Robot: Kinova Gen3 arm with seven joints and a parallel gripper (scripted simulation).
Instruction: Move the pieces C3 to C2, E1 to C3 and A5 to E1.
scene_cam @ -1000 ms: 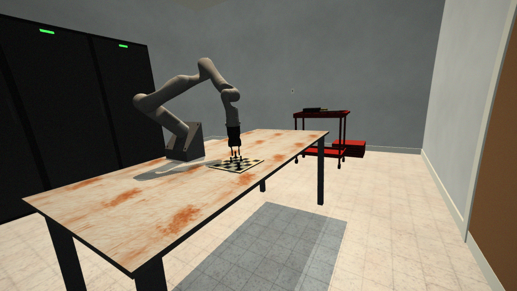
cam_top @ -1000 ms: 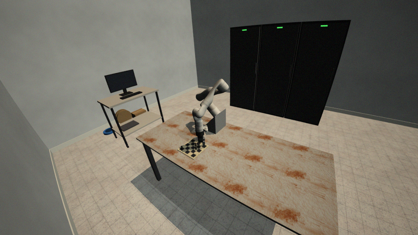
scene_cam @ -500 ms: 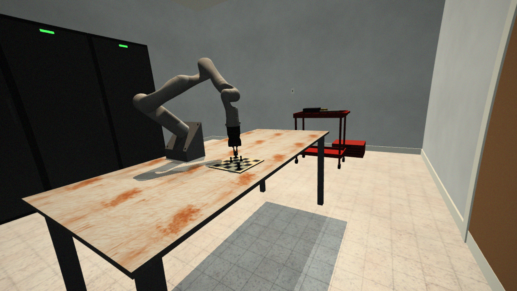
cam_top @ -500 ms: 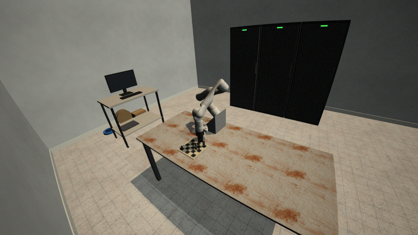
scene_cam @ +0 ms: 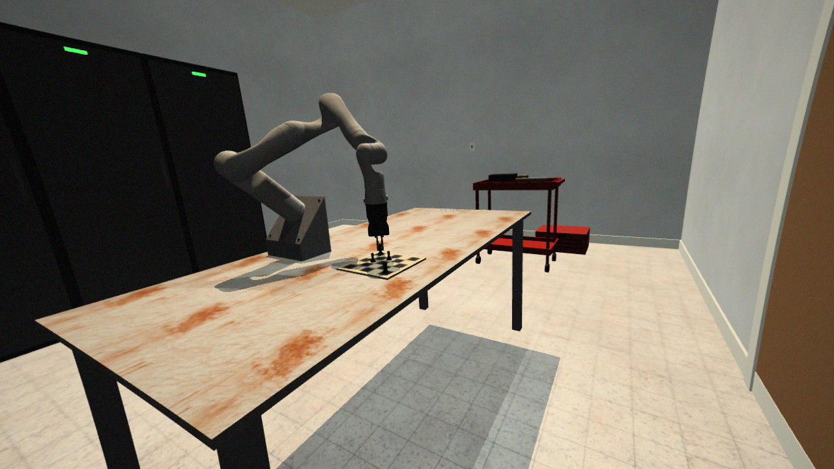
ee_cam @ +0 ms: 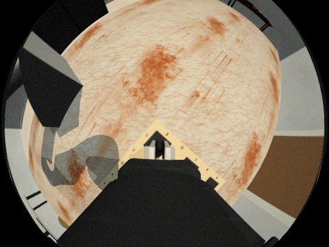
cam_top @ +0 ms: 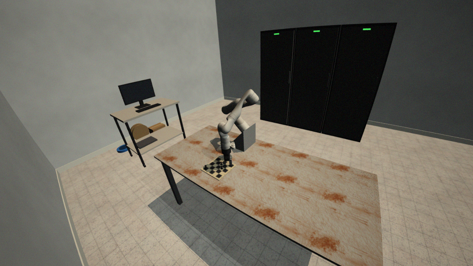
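My hand is 80 mm to the left of the chessboard, 70 mm short of it and 40 mm above it. Also, from my hand: black piece 160 mm to the right, 130 mm ahead, 20 mm below.
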